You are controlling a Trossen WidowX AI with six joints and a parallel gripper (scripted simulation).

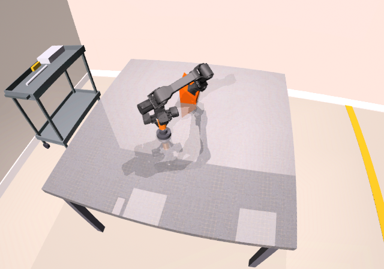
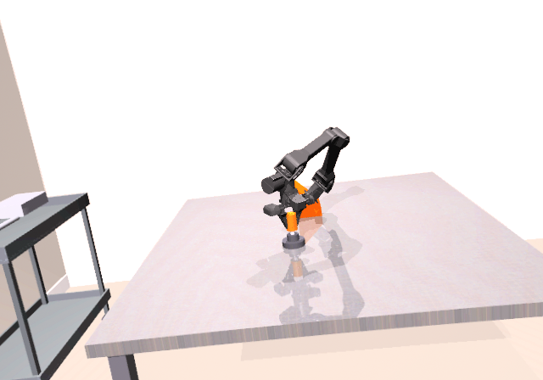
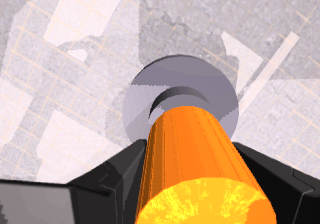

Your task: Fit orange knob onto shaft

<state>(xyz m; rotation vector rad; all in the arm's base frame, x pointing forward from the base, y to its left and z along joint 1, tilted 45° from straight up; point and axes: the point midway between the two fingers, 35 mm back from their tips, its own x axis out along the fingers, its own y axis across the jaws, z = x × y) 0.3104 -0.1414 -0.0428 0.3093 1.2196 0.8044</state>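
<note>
The orange knob is 3 cm above my gripper tip. Also, from my gripper tip: round pedestal: 4 cm below.
</note>
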